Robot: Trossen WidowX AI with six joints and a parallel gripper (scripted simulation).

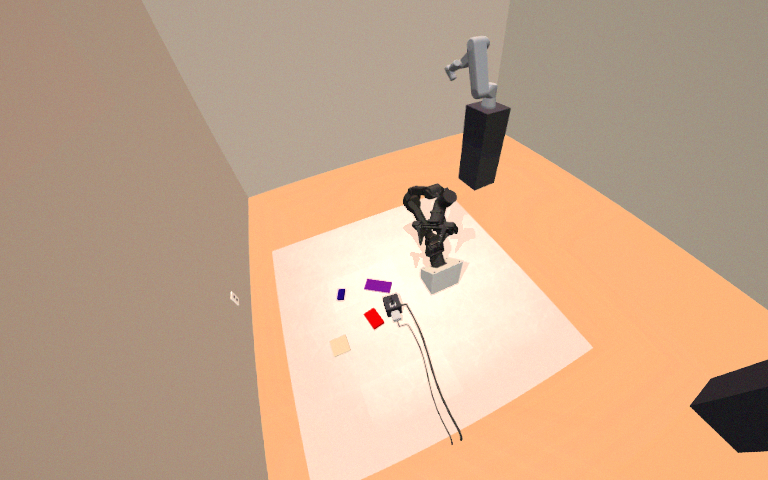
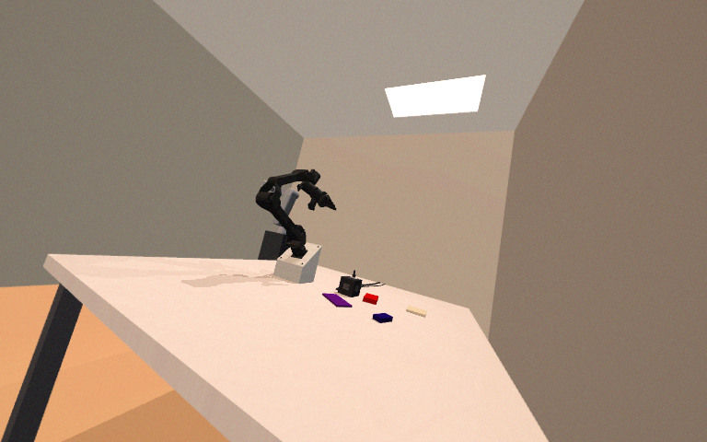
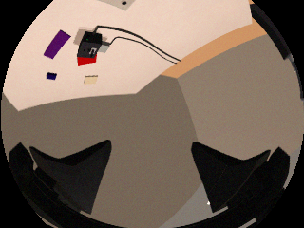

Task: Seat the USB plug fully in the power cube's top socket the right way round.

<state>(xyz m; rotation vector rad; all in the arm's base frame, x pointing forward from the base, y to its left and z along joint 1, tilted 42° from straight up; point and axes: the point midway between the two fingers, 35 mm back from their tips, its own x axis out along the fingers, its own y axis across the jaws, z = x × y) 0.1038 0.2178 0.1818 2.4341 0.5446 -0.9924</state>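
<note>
Right now the USB plug is 18 cm ahead of my gripper tip, 1 cm to the right of it and 31 cm below it. Round my gripper tip: red block (29 cm ahead, 2 cm to the right, 39 cm below); then purple tile (19 cm ahead, 19 cm to the right, 40 cm below); then dark blue block (39 cm ahead, 23 cm to the right, 40 cm below).
</note>
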